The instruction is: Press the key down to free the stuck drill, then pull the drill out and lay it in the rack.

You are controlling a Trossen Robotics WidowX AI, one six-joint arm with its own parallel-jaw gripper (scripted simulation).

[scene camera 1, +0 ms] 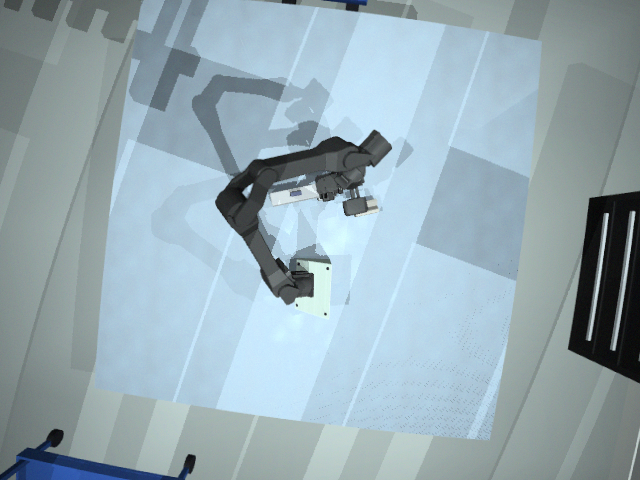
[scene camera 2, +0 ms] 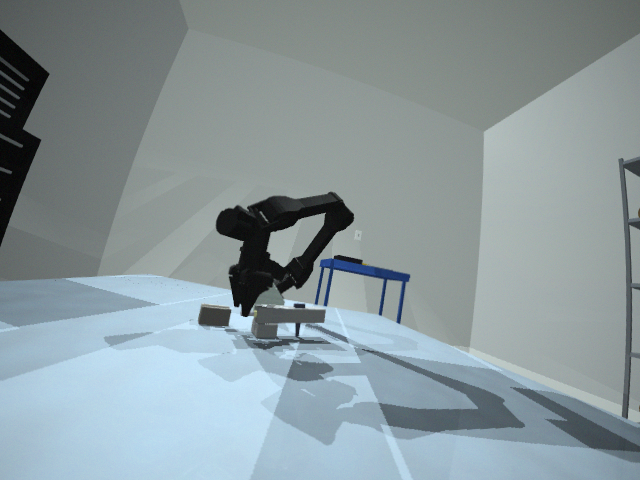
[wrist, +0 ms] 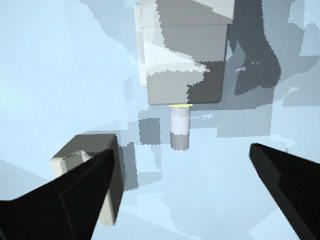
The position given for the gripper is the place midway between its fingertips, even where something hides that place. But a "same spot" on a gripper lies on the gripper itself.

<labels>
gripper: scene camera 1; scene camera 2 240, 311; wrist
same spot on gripper: (wrist: 75, 198) = (scene camera 1: 349, 199)
</labels>
